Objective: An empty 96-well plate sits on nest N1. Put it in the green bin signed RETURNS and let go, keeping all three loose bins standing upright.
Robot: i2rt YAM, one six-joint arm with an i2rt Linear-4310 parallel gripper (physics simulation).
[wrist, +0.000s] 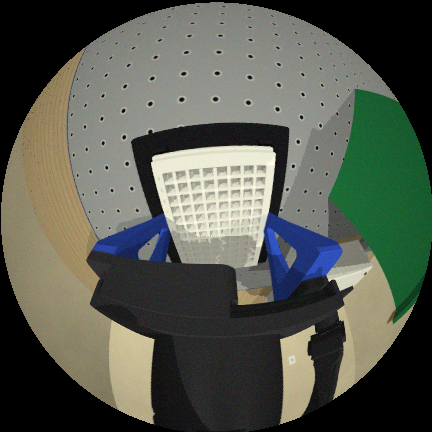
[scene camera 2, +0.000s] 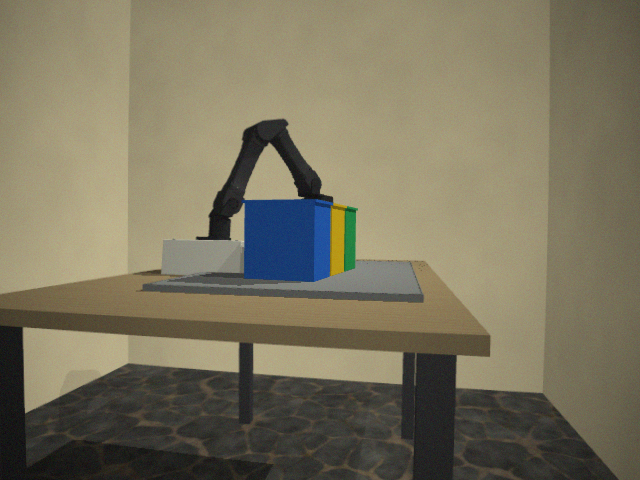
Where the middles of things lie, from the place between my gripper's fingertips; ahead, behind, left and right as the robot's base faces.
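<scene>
Black nest (wrist: pixel 222 133): my hand 10 mm above it. White 96-well plate (wrist: pixel 215 199): right at my hand. From my hand: yellow bin (scene camera 2: pixel 337 221), 70 mm above, 50 mm ahead, 340 mm to the right; green bin (scene camera 2: pixel 350 213), 70 mm above, 80 mm ahead, 220 mm to the right. Going by their middles, yellow bin farthest from my hand of the things named here.
</scene>
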